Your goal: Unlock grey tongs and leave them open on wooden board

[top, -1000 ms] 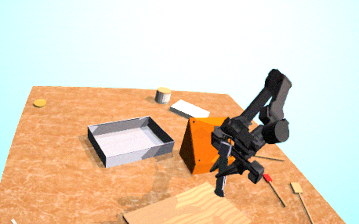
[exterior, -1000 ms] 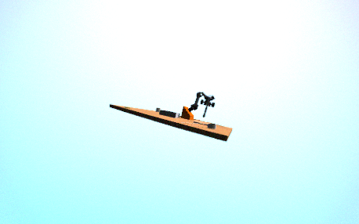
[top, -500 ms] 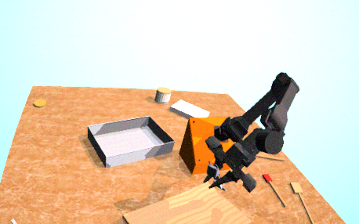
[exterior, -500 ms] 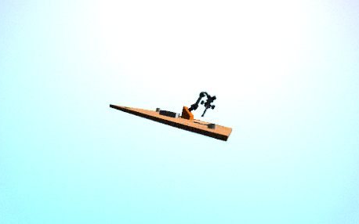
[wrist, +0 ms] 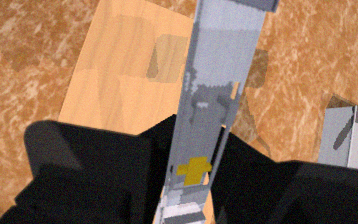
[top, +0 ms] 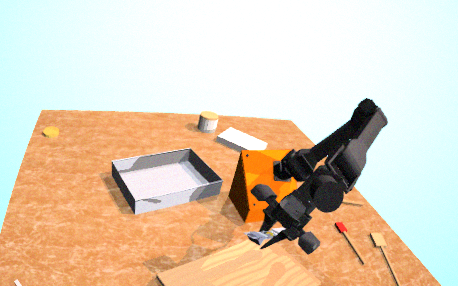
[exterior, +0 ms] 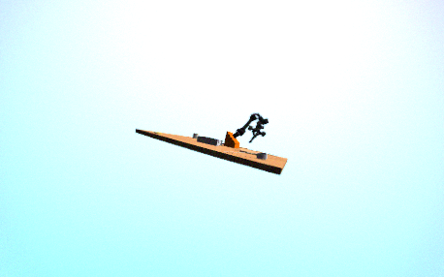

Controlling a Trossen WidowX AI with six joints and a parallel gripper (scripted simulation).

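The yellow lock piece is 2 cm behind my gripper tip and 3 cm above it. Also, from my gripper tip: grey roasting tin (12 cm ahead, 41 cm to the right, 13 cm below); then white block (24 cm behind, 70 cm to the right, 14 cm below); then wooden board (1 cm behind, 15 cm below).
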